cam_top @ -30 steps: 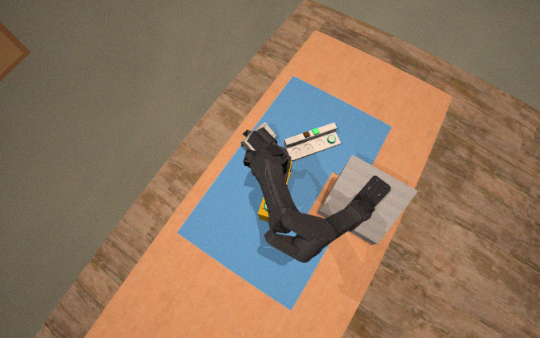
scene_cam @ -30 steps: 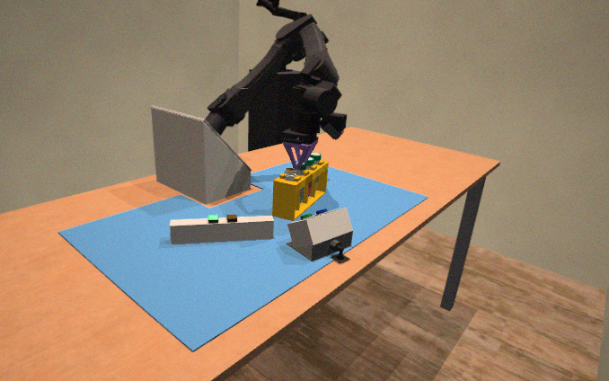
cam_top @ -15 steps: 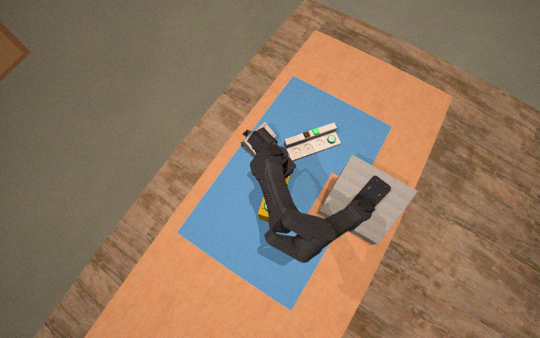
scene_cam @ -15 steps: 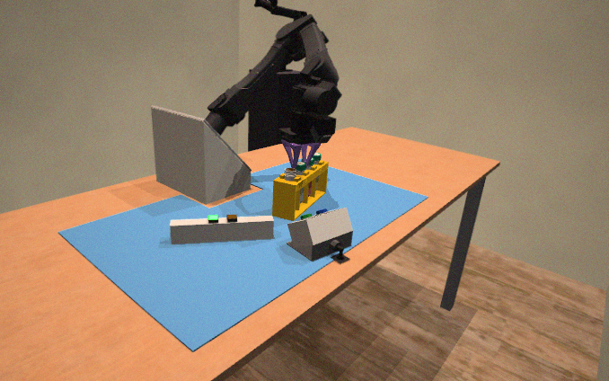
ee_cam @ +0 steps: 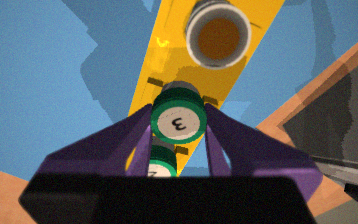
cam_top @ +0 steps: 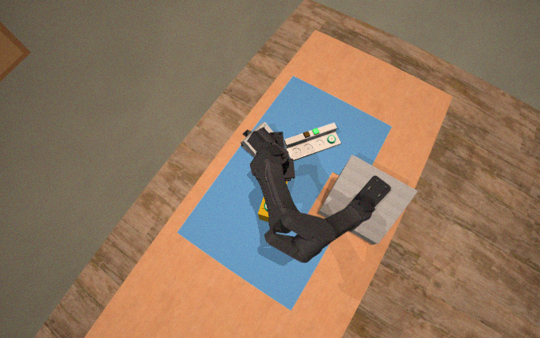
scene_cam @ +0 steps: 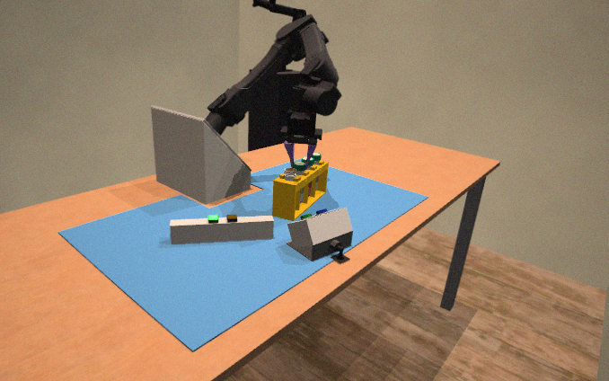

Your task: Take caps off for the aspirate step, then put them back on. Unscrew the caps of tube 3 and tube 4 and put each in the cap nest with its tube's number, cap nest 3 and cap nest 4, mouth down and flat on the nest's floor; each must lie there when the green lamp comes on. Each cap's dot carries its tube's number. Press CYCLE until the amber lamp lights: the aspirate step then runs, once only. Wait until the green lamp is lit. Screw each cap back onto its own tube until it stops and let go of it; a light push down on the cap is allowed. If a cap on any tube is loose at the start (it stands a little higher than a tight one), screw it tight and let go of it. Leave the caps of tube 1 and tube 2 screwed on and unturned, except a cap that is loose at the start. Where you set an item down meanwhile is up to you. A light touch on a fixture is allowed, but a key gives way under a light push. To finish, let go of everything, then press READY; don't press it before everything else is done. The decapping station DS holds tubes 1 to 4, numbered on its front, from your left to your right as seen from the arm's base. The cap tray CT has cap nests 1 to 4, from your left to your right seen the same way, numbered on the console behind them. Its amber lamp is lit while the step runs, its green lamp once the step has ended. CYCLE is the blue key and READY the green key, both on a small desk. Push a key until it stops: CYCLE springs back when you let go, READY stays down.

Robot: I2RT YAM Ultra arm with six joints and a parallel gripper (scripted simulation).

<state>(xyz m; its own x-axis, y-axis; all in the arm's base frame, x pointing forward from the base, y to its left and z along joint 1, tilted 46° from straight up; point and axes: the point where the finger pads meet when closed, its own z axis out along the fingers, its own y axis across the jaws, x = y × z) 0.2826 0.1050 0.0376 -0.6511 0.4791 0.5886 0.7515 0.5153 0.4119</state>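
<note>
Now: hand right at the cap 3. The rest, counted from my hand: green key: 150 mm ahead, 130 mm to the right, 50 mm below; then blue key: 160 mm ahead, 80 mm to the right, 50 mm below; then cap 2: 20 mm behind, 50 mm to the left.
</note>
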